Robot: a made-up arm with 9 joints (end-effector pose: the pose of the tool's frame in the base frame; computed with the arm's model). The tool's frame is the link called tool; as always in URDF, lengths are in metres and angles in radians.
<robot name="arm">
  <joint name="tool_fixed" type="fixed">
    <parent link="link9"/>
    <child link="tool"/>
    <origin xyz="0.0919 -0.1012 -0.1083"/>
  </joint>
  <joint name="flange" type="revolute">
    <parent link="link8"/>
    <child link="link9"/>
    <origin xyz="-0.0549 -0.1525 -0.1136"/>
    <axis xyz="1 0 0"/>
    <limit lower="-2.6" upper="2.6"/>
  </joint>
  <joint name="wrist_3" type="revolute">
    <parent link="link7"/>
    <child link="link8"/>
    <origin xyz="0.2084 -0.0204 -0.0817"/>
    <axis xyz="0 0 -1"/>
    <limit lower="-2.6" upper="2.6"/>
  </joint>
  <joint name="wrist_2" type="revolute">
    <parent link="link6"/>
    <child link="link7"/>
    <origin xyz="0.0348 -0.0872 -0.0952"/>
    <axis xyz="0 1 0"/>
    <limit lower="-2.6" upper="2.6"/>
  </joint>
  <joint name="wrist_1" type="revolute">
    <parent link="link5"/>
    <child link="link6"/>
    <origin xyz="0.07 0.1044 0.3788"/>
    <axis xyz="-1 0 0"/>
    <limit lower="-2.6" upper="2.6"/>
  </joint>
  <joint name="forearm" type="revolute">
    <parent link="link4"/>
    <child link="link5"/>
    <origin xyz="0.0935 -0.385 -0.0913"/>
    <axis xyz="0 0 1"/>
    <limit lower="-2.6" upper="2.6"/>
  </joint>
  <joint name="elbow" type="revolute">
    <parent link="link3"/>
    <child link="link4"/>
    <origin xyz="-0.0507 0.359 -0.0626"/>
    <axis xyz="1 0 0"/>
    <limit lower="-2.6" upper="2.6"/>
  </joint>
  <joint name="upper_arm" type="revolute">
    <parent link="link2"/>
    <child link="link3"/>
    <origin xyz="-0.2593 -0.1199 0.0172"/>
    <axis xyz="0 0 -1"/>
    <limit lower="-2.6" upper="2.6"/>
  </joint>
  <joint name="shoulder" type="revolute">
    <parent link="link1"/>
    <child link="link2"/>
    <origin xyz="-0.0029 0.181 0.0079"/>
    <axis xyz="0 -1 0"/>
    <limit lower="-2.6" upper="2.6"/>
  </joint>
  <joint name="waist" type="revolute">
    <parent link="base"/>
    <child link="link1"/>
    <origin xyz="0 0 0.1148"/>
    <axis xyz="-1 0 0"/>
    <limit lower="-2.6" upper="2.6"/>
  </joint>
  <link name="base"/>
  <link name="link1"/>
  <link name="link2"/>
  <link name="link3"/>
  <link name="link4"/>
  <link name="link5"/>
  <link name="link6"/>
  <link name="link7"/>
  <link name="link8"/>
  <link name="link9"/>
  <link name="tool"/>
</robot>
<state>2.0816 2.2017 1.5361 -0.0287 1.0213 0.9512 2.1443 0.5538 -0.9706</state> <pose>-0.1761 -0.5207 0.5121 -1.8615 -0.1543 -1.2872</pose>
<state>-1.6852 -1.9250 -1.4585 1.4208 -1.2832 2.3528 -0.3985 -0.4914 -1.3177</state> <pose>-0.7270 -0.2071 0.5856 -1.1304 2.4350 -1.1375</pose>
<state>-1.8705 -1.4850 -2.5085 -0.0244 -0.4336 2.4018 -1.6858 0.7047 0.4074</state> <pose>0.3328 -0.8869 0.1579 -1.1888 1.9283 0.3571</pose>
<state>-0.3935 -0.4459 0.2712 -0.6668 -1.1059 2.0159 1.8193 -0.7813 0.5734</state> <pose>-0.0365 0.4193 0.9762 -0.4822 0.9765 -2.7585</pose>
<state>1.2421 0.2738 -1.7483 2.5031 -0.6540 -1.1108 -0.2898 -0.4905 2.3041</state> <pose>-0.8363 -0.4448 -0.5150 -2.1996 1.1961 1.8755</pose>
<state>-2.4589 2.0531 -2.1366 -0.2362 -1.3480 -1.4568 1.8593 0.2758 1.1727</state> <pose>0.2878 0.2902 0.6512 2.1849 -0.4825 0.7385</pose>
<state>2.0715 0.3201 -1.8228 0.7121 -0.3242 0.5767 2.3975 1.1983 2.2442</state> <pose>-0.0741 -0.0531 0.2197 -2.3669 -0.3446 -0.2637</pose>
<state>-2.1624 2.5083 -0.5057 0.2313 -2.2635 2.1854 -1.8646 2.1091 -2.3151</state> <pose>-0.0258 0.2395 0.0920 -1.1037 -2.5986 0.6249</pose>
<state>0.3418 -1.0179 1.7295 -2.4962 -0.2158 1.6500 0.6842 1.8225 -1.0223</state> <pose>0.2696 -0.2451 -0.4297 0.6413 1.5399 -1.6791</pose>
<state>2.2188 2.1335 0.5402 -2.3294 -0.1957 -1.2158 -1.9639 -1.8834 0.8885</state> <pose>-0.4435 -0.2060 -0.7831 1.6964 0.9877 -0.0454</pose>
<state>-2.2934 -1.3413 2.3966 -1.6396 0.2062 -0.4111 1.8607 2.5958 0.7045</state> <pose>0.2931 0.3245 0.1150 -2.4490 -0.3988 0.9802</pose>
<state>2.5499 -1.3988 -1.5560 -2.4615 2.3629 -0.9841 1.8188 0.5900 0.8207</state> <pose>0.1708 0.4592 -0.9846 0.3973 -0.1278 0.0711</pose>
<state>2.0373 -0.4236 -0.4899 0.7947 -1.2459 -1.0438 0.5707 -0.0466 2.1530</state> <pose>-0.0264 -0.5026 -0.0214 1.7434 -1.2449 -0.2841</pose>
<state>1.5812 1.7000 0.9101 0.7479 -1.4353 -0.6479 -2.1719 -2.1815 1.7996</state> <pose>0.2092 -0.5317 0.2813 0.1227 -1.3660 0.7952</pose>
